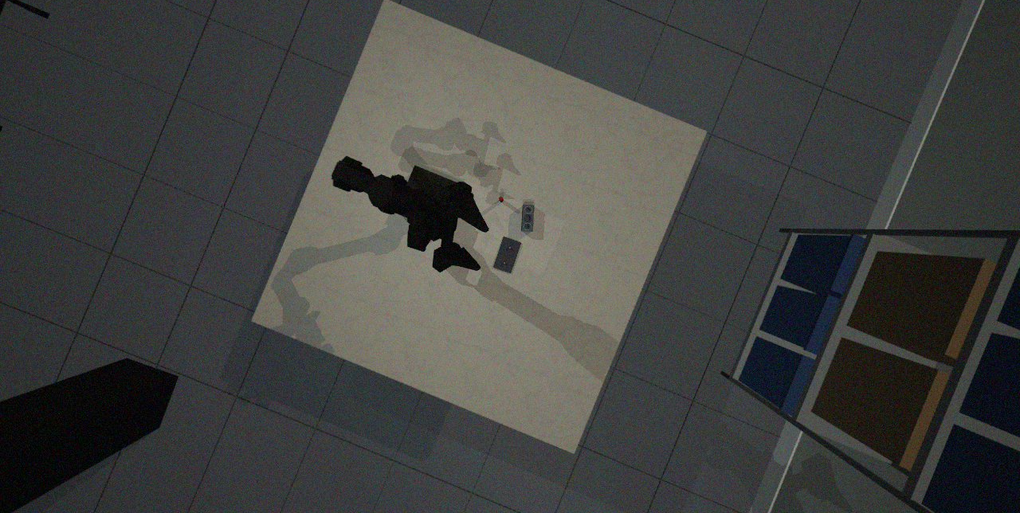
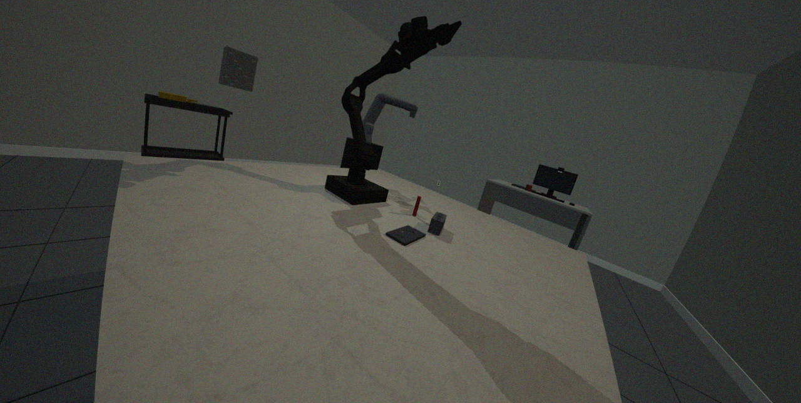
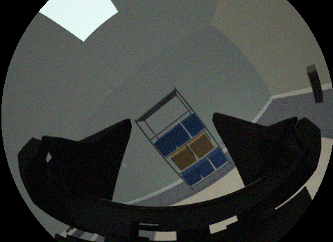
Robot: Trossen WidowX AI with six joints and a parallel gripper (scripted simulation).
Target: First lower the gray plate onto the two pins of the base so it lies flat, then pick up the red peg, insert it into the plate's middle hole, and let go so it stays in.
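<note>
Now: the gray plate 80 mm ahead of my gripper tip, 110 mm to the left of it and 610 mm below it. From my gripper tip the other things lie so: red peg: 30 mm behind, 140 mm to the left, 600 mm below; then dark base: 60 mm ahead, 40 mm to the right, 640 mm below.
</note>
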